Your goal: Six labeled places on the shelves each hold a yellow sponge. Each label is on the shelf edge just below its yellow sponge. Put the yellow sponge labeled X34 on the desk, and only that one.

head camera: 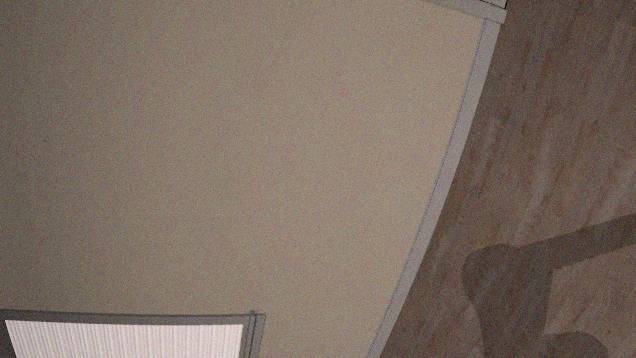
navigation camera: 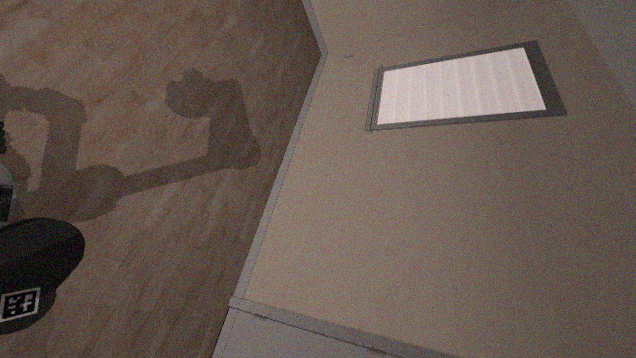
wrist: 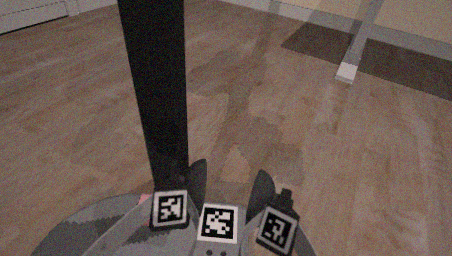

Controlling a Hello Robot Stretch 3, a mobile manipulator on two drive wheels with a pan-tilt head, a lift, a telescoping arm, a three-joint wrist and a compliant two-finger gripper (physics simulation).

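My gripper point(wrist: 229, 183) is open in the wrist view, with its two dark fingertips apart and wood floor showing between them. A grey leg with a pale foot point(wrist: 347, 71), which looks like part of the desk, stands on the floor at the upper right of the wrist view. The desk top does not show. No shelves, labels or yellow sponges show in the head, navigation or wrist views.
A beige wall point(head camera: 300, 150) point(navigation camera: 425, 200) meets the wood floor point(head camera: 565, 125) point(navigation camera: 150, 260). A bright window point(head camera: 125, 340) point(navigation camera: 460, 87) is in the wall. A white panel point(navigation camera: 290, 335) borders it. The robot's black mast point(wrist: 156, 90) crosses the wrist view. Robot shadows lie on the floor.
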